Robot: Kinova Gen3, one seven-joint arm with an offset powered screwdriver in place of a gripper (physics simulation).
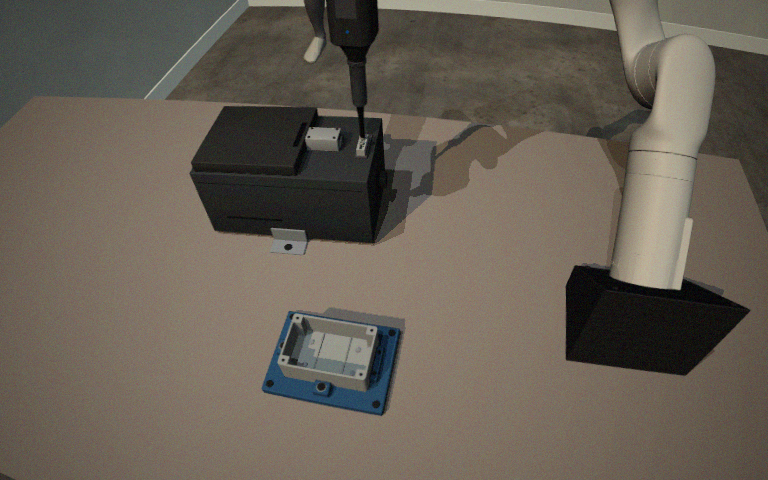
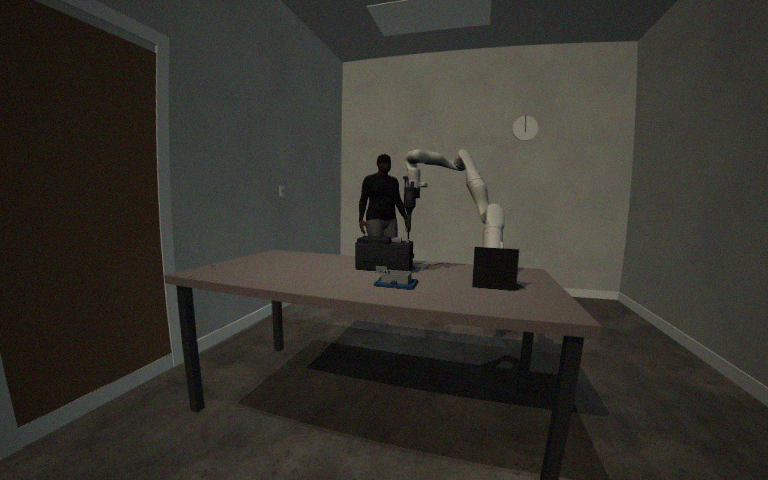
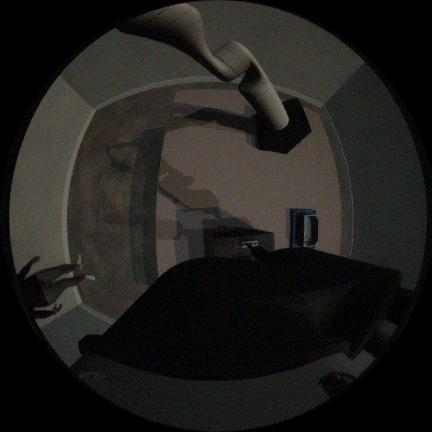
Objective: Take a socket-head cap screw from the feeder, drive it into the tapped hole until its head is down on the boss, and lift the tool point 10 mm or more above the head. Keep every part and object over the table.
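Note:
The black feeder (image 1: pixel 288 200) (image 2: pixel 383 256) stands at the back of the table. A small white block (image 1: pixel 361 148) sits on its top near the right end. My screwdriver (image 1: pixel 362 135) (image 2: pixel 408 238) points straight down, its thin bit ending at the back part of this block. No screw can be made out at the tip, and contact is too small to judge. The light grey open box (image 1: pixel 322 375) (image 2: pixel 395 276) (image 3: pixel 311 230) sits on a blue plate (image 1: pixel 348 398) (image 2: pixel 396 286) (image 3: pixel 295 228) in front of the feeder. Small holes show at its corners; which one is tapped I cannot tell.
A white block (image 1: pixel 323 139) with dark dots sits on the feeder beside its raised cover (image 1: pixel 254 135). A metal bracket (image 1: pixel 288 243) lies at the feeder's front foot. The arm's black base (image 1: pixel 651 333) (image 2: pixel 495 268) stands at the right. A person (image 2: pixel 382 195) stands behind the table.

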